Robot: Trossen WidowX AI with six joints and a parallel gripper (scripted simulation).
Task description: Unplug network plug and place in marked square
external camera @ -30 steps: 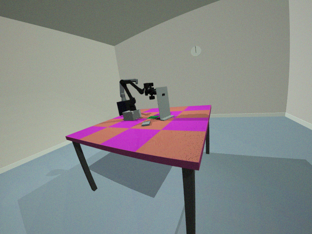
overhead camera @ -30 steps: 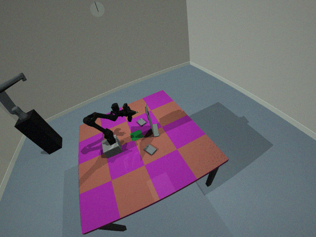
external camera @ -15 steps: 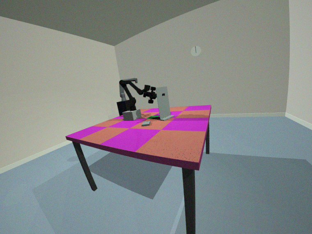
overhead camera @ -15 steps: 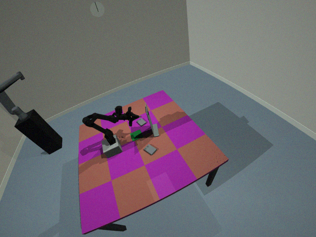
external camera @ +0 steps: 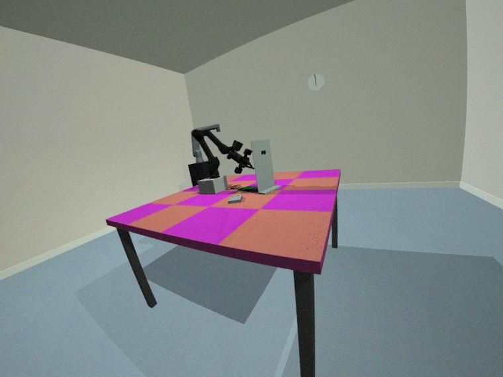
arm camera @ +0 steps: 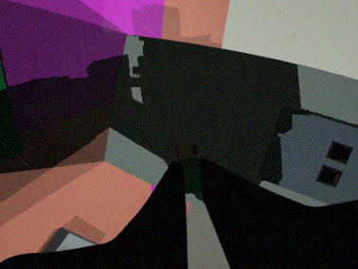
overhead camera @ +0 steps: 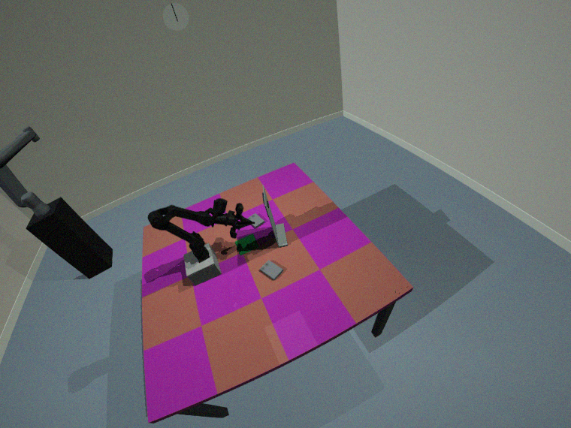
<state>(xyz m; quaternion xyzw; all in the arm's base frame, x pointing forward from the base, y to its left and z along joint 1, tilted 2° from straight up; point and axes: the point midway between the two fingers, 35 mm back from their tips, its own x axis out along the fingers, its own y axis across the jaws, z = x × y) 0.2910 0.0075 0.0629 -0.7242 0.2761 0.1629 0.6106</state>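
My gripper tip is 110 mm short of the upright grey panel, 40 mm to the left of it and 10 mm above it.
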